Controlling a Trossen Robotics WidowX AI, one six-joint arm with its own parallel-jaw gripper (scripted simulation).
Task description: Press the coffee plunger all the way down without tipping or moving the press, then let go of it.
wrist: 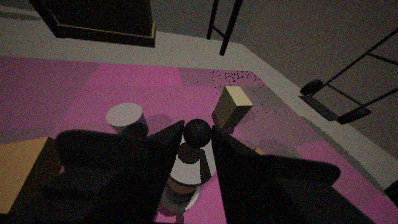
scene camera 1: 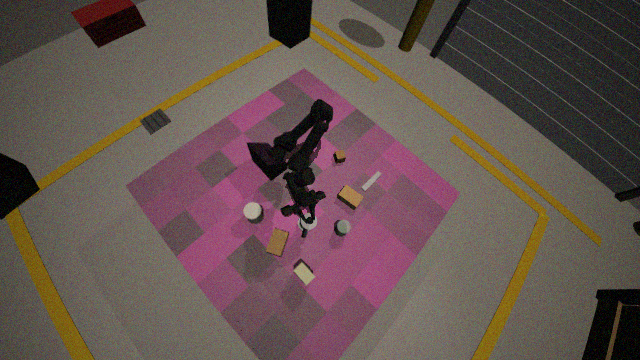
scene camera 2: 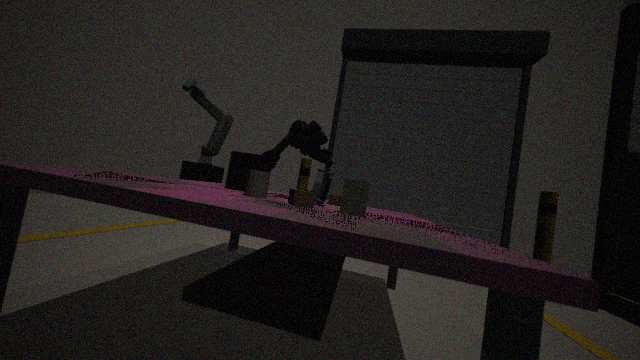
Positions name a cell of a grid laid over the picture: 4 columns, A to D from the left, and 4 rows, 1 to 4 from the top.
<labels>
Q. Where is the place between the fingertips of the gripper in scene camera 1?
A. B3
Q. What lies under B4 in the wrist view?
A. The gripper.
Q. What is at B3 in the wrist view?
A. A coffee press.
</labels>
